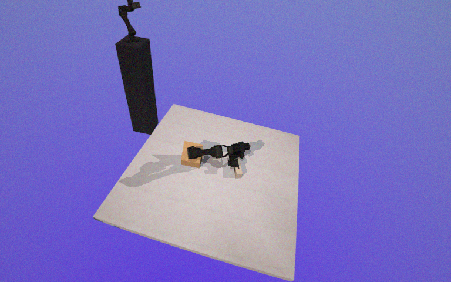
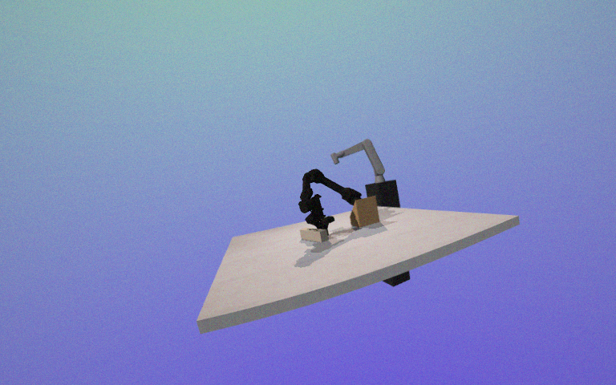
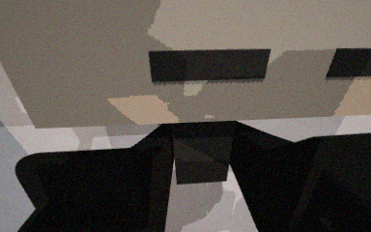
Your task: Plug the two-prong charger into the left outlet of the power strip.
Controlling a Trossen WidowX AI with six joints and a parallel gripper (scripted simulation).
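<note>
Right now my gripper tip is 2 cm short of the black two-prong charger and 1 cm below it.
</note>
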